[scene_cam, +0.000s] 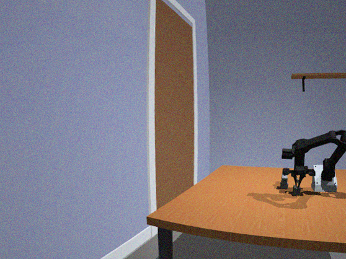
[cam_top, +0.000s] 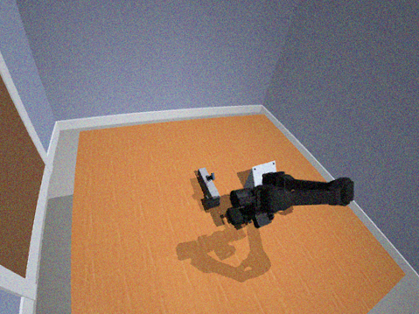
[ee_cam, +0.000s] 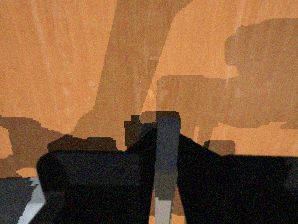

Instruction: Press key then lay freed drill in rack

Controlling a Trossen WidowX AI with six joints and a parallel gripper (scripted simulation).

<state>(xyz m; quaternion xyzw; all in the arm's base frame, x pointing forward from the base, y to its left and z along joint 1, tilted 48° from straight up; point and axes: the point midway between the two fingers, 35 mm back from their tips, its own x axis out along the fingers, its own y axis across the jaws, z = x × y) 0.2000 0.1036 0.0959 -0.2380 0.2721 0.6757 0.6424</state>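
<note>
The grey rack is 5 cm to the right of my gripper tip and 3 cm below it. Round my gripper tip: dark key 6 cm ahead, 23 cm to the right, 3 cm above; then grey holder block 7 cm ahead, 22 cm to the right, 2 cm below; then drill 4 cm to the right, 3 cm above.
</note>
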